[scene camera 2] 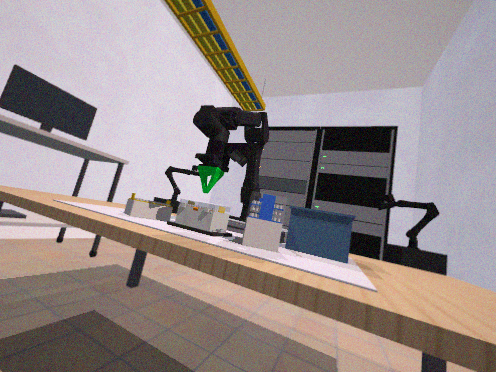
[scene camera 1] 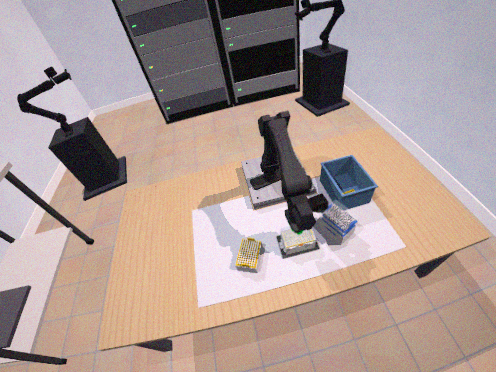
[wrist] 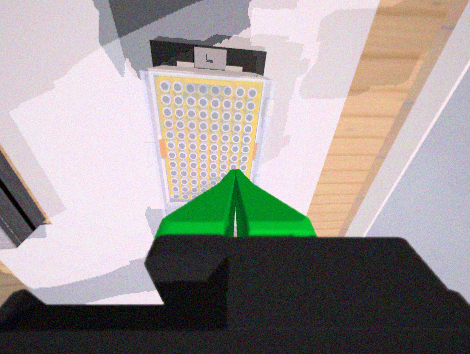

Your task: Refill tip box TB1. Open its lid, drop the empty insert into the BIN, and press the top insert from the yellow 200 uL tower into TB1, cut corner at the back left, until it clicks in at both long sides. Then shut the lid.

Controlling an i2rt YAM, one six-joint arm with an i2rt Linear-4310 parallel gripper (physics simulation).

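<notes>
Tip box TB1 (scene camera 1: pixel 300 242) (scene camera 2: pixel 200 220) (wrist: pixel 210 135) stands in a dark holder (wrist: pixel 170 52). Its clear lid lies down over the top, and a yellow insert with rows of round tips shows through it in the wrist view. Orange clips show at both long sides. The cut corner and whether the lid is latched cannot be made out. My gripper (scene camera 1: pixel 299 231) (scene camera 2: pixel 206 191) (wrist: pixel 235 177) is shut and empty, with its green fingertips a little above the lid. The yellow tower (scene camera 1: pixel 248 254) (scene camera 2: pixel 146 209) stands left of TB1. The blue BIN (scene camera 1: pixel 361 198) (scene camera 2: pixel 320 235) has a yellow piece (scene camera 1: pixel 348 191) inside.
A blue-topped tip tower (scene camera 1: pixel 339 222) (scene camera 2: pixel 262 234) stands right of TB1, between it and the BIN. The arm's grey base plate (scene camera 1: pixel 270 195) is behind. A white mat (scene camera 1: pixel 220 285) lies under TB1 and both towers on the wooden table (scene camera 1: pixel 150 260).
</notes>
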